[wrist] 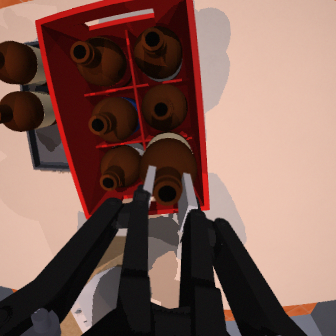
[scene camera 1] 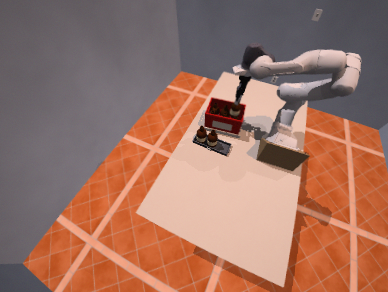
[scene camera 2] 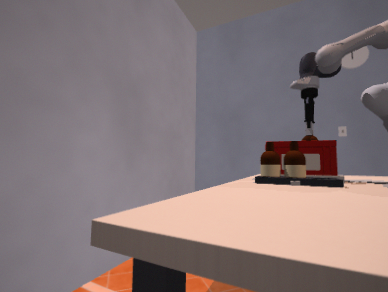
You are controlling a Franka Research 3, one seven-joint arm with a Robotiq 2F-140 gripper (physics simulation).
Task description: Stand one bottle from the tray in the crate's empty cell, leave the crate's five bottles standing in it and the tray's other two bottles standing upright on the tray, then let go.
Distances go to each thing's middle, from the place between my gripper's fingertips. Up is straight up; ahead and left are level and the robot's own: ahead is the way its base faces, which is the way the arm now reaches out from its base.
Now: the brown bottle [wrist: 169, 151] 40 mm below my hand.
